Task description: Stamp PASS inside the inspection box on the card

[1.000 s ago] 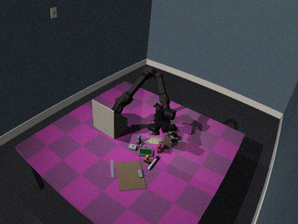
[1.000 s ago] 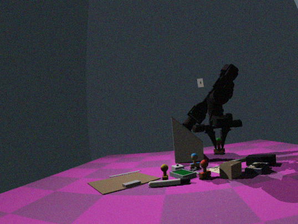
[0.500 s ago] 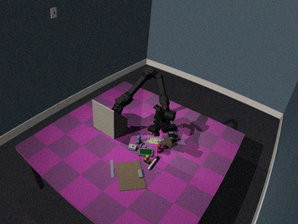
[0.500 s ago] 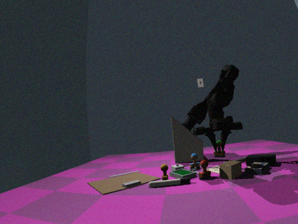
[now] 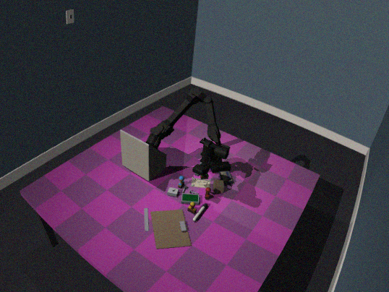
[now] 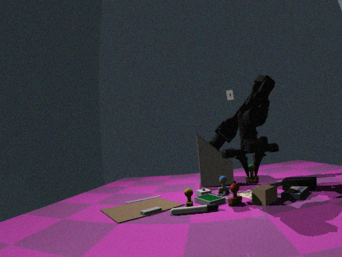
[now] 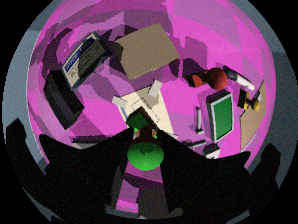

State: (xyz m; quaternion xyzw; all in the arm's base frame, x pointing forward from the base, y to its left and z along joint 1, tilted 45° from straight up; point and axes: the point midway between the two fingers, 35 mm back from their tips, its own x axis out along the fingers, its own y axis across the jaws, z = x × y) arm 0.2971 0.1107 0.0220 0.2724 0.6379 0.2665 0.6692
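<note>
The pale printed card lies 7 cm below my gripper tip and 2 cm behind it. The rest, counted from my gripper tip: green-knobbed stamp (right at my gripper tip); cardboard box (8 cm ahead, 4 cm below, 1 cm to the left); red-knobbed stamp (7 cm to the right, 7 cm ahead, 5 cm below).
</note>
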